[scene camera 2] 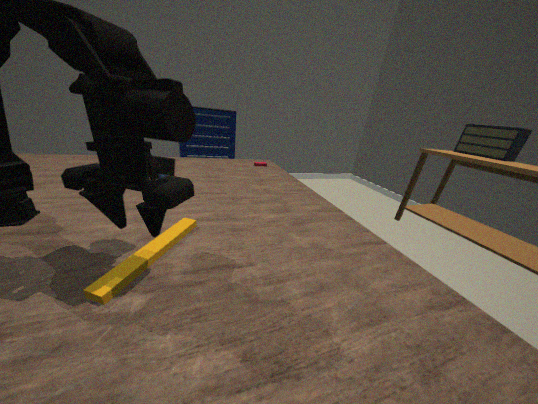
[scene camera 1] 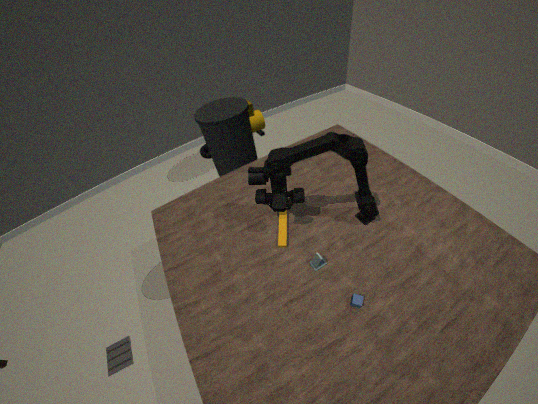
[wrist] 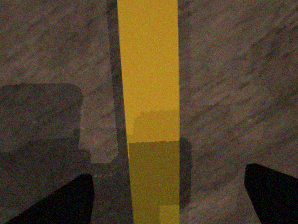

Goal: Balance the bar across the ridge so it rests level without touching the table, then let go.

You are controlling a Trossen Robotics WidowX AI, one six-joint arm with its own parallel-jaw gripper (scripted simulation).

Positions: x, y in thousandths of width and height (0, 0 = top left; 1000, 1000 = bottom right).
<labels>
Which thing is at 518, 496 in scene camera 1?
My gripper.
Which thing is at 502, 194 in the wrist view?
A yellow bar.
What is my gripper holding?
Nothing.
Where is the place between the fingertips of my gripper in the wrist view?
572, 801
</labels>
